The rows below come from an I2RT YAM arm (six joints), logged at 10 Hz.
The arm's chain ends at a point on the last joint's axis. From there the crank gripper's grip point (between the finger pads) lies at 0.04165 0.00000 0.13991 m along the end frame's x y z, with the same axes.
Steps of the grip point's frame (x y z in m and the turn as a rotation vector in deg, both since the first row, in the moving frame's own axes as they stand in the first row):
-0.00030, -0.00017, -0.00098, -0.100, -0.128, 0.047
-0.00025, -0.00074, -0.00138, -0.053, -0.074, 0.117
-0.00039, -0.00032, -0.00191, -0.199, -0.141, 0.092
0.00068, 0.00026, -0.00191, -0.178, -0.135, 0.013
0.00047, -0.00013, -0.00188, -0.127, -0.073, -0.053
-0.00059, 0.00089, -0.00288, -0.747, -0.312, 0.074
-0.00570, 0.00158, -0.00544, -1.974, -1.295, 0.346
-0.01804, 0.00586, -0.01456, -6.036, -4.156, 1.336
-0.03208, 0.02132, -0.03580, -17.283, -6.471, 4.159
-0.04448, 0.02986, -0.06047, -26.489, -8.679, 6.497
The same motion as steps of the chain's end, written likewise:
0.00001, -0.00045, -0.00107, -0.100, -0.128, 0.047
-0.00007, -0.00095, -0.00143, -0.053, -0.074, 0.117
-0.00005, -0.00087, -0.00201, -0.199, -0.141, 0.092
0.00101, -0.00018, -0.00201, -0.178, -0.135, 0.013
0.00065, -0.00040, -0.00193, -0.127, -0.073, -0.053
0.00017, -0.00099, -0.00309, -0.747, -0.312, 0.074
-0.00251, -0.00350, -0.00626, -1.974, -1.295, 0.346
-0.00763, -0.00985, -0.01638, -6.036, -4.156, 1.336
-0.01467, -0.02322, -0.03278, -17.283, -6.471, 4.159
-0.01984, -0.03695, -0.04923, -26.489, -8.679, 6.497

